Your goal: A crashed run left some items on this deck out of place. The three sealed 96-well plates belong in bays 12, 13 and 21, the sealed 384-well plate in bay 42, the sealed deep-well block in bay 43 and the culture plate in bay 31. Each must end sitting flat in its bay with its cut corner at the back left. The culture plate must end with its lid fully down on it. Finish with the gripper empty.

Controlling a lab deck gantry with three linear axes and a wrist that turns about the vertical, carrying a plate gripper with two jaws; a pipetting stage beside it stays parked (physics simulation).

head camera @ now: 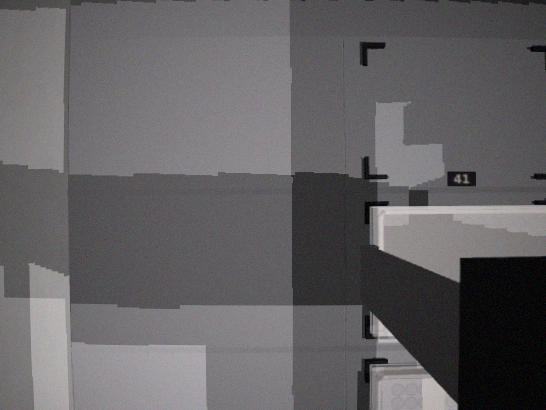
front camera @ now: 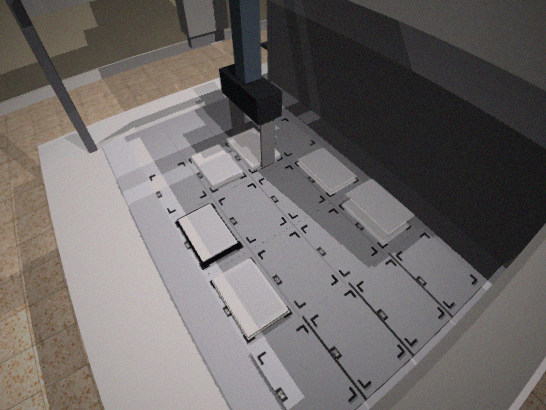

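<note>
The culture plate lies in bay 31. My gripper is down over it, its jaws against the plate's left and right ends with no gap showing; it looks shut on the plate. The lid's seating and cut corner are unclear. Sealed 96-well plates lie in bay 12, a dark-edged one, in bay 13, and in bay 21, this plate also showing in the head view. The sealed 384-well plate lies in bay 42, the taller deep-well block in bay 43.
The bay 41 label shows behind the culture plate. A dark wall stands along the deck's back. A grey post rises at the left edge. The black gripper body hides much of the culture plate in the head view.
</note>
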